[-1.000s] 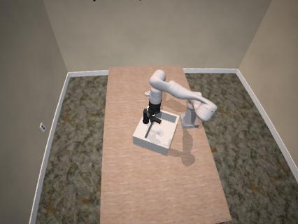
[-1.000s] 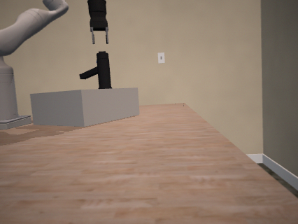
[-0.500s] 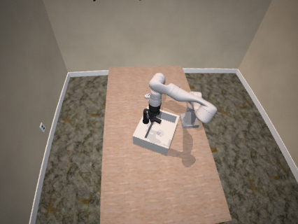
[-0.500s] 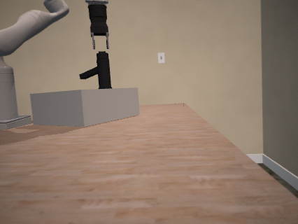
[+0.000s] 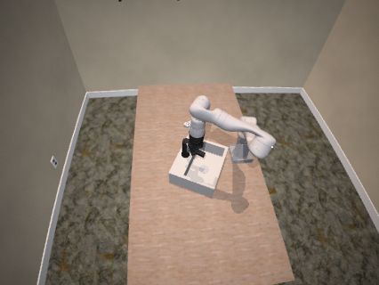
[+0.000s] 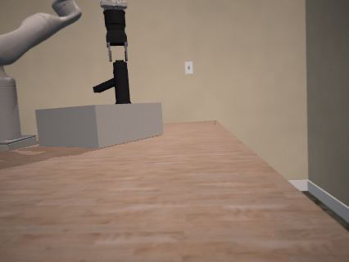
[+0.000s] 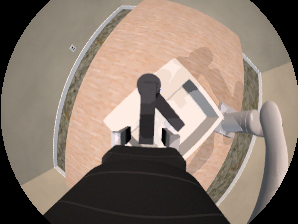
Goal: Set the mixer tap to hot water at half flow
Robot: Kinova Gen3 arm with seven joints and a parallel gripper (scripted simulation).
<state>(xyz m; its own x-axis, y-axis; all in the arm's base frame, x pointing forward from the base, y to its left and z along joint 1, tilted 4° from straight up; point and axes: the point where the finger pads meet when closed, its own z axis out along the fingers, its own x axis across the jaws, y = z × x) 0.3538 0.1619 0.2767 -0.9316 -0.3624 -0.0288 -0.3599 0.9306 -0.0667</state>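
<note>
Right now my hand is 30 mm to the left of the lever, 30 mm above it and 10 mm short of it. The rest, counted from my hand: white sink block (260 mm below, 80 mm behind, 30 mm to the right); then black mixer tap (80 mm below, 60 mm to the right, 10 mm ahead).
</note>
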